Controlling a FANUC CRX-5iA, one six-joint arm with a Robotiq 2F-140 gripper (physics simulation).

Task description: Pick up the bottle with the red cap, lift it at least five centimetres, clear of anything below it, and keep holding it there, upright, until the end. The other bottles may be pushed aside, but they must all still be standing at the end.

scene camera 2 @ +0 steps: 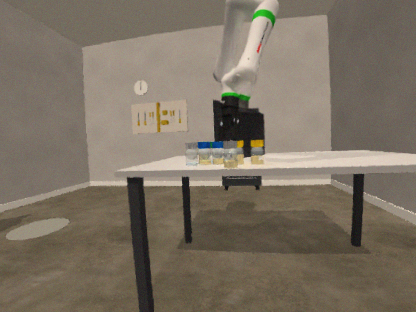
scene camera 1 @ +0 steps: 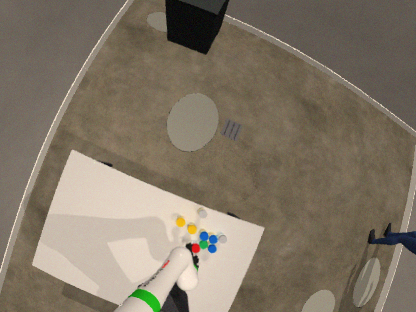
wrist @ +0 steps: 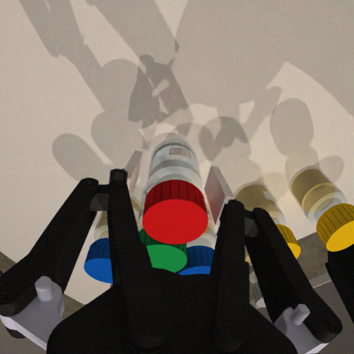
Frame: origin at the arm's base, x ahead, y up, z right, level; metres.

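Seen in the pictures: gripper, fingertip midpoint: [scene camera 2: 226,153].
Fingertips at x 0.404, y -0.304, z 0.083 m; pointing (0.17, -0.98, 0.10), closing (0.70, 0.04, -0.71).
Offsets run from my fingertips to a thing's top centre. Level surfaces: height alone.
The bottle with the red cap @(dx +0.010, dy +0.062, dz +0.006 m) [scene camera 1: 195,248] [wrist: 175,215] stands upright on the white table @(dy -0.043 m) [scene camera 1: 75,175] [scene camera 2: 150,170]. It does not show in the scene camera 2 view. My gripper [scene camera 1: 193,253] [wrist: 174,170] is partly open, with one finger pad on each side of this bottle's body. A small gap shows beside the bottle in the wrist view. The green-capped bottle @(dx +0.047, dy +0.062, dz +0.048 m) [scene camera 1: 203,244] [wrist: 165,257] stands close beside it. In the scene camera 2 view the fingertips are hard to see among the bottles and the dark cabinet.
Blue-capped bottles [scene camera 1: 212,248] [scene camera 2: 204,145] [wrist: 100,262] stand around the green one. Two yellow-capped bottles @(dx +0.144, dy +0.062, dz -0.137 m) [scene camera 1: 180,221] [scene camera 2: 257,143] [wrist: 337,227] stand to one side. Pale-capped bottles @(dx +0.238, dy +0.062, dz -0.021 m) [scene camera 1: 202,213] [scene camera 2: 230,155] stand nearer the table edge. A black cabinet [scene camera 1: 192,30] stands across the floor.
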